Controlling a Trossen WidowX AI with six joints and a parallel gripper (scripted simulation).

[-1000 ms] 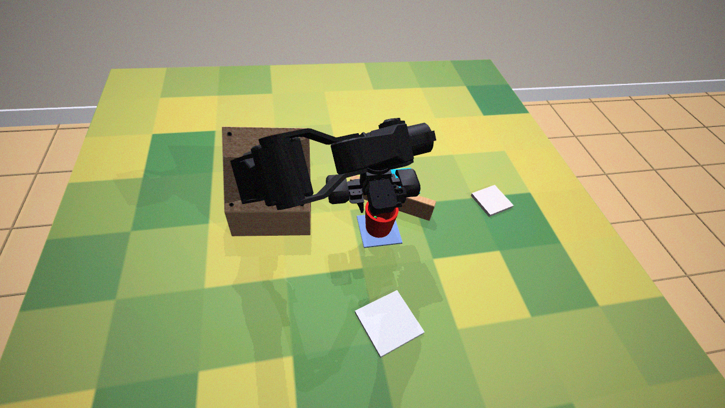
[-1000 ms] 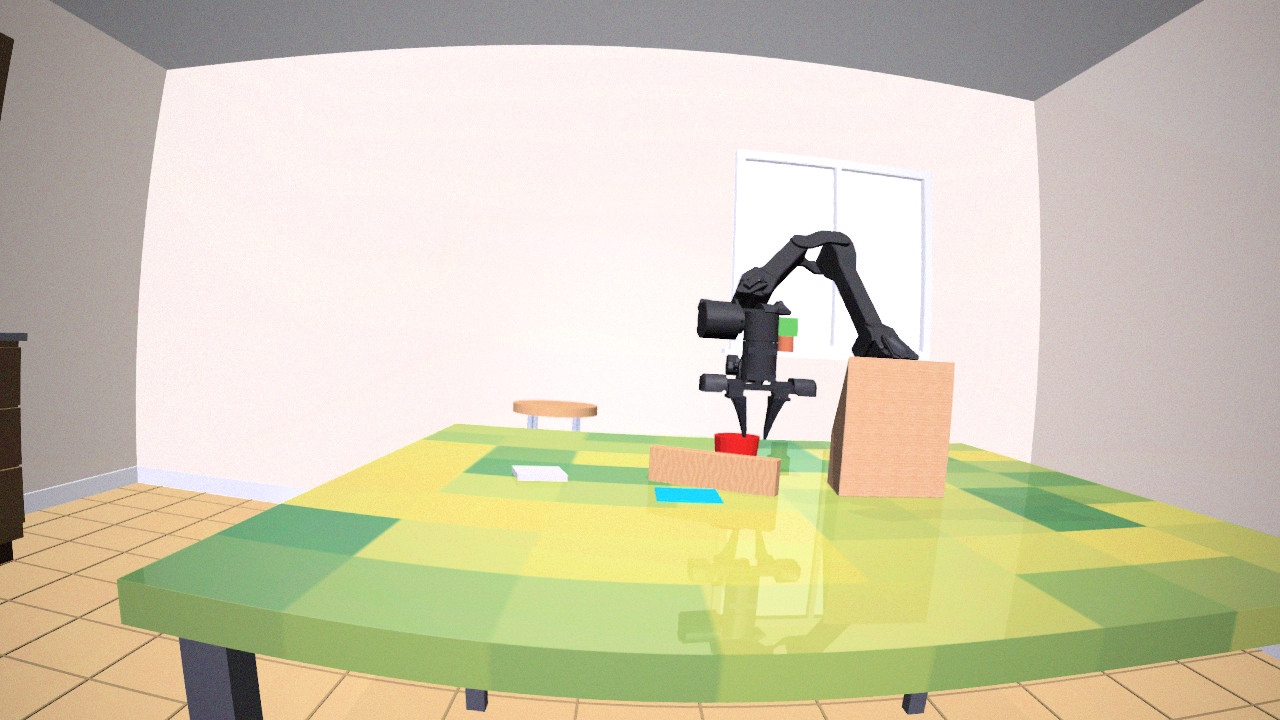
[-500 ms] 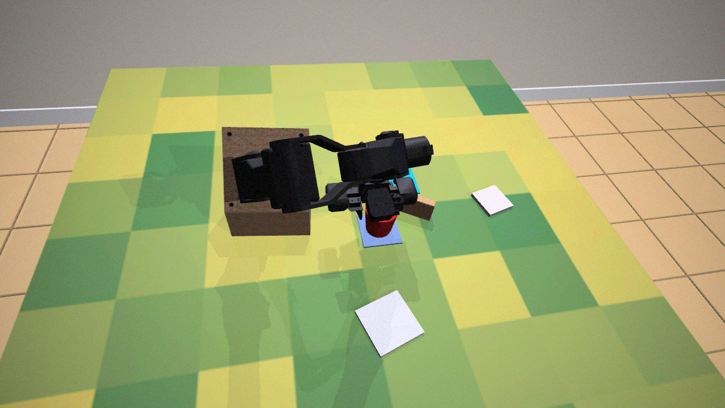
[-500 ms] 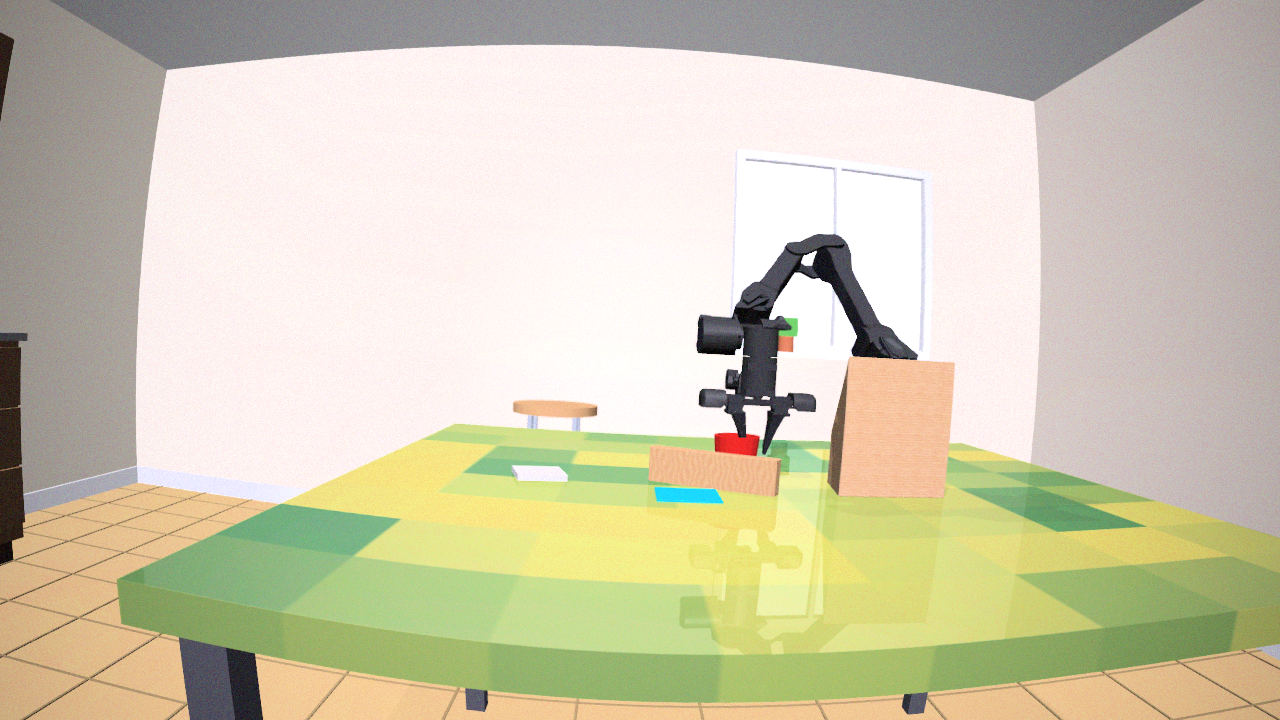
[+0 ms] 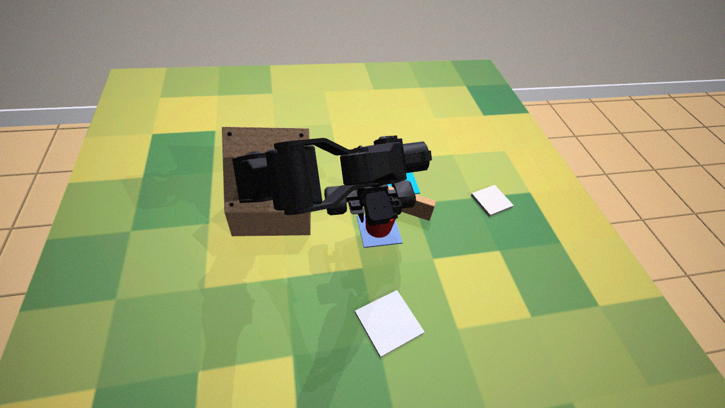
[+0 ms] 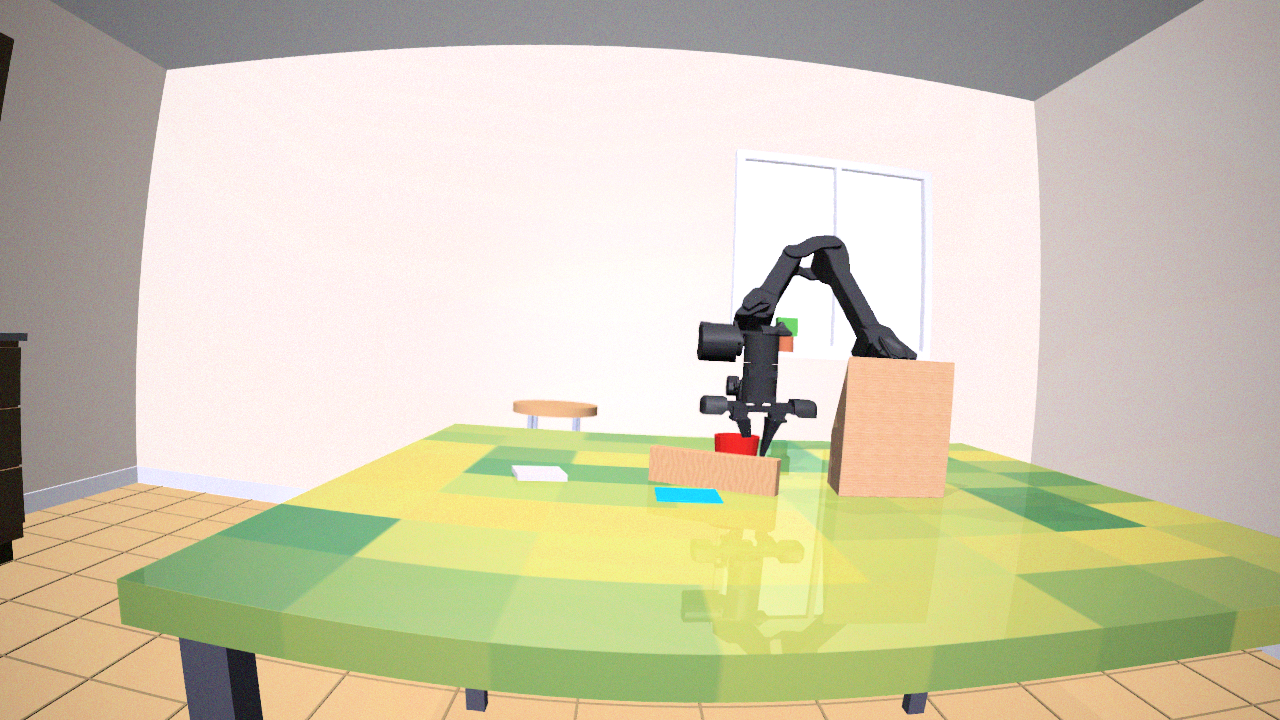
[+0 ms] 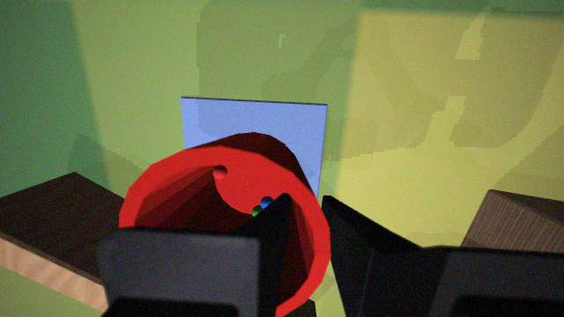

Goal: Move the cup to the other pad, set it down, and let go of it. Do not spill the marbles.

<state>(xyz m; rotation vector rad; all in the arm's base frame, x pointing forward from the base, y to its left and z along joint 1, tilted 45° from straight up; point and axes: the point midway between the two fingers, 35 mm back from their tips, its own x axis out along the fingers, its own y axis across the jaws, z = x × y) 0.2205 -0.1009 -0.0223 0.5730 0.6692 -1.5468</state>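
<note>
Right now the pale blue pad is 30 mm ahead of my gripper tip and 40 mm below it. Round my gripper tip: red cup (30 mm ahead); cyan pad (110 mm ahead, 140 mm to the left, 40 mm below); wooden bar (70 mm ahead, 70 mm to the left, 20 mm below).
</note>
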